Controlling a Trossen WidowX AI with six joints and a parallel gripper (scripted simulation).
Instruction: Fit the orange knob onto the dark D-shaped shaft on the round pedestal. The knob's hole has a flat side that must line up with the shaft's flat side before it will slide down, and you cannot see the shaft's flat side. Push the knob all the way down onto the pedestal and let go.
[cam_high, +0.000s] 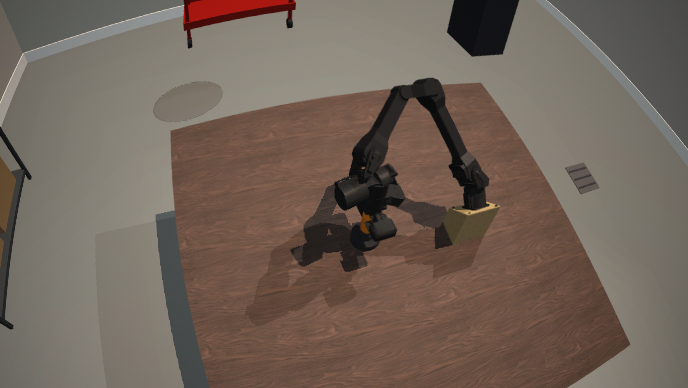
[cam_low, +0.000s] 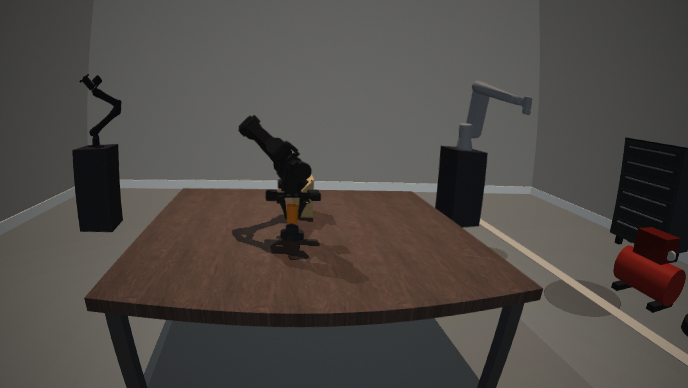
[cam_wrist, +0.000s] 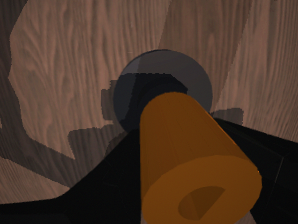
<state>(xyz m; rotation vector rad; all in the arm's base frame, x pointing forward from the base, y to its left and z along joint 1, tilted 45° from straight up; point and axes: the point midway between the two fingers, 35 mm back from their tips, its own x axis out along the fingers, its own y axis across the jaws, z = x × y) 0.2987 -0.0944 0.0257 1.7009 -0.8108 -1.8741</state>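
My gripper tip is 4 cm above the dark round pedestal. The rest, counted from my gripper tip: orange knob 2 cm above.
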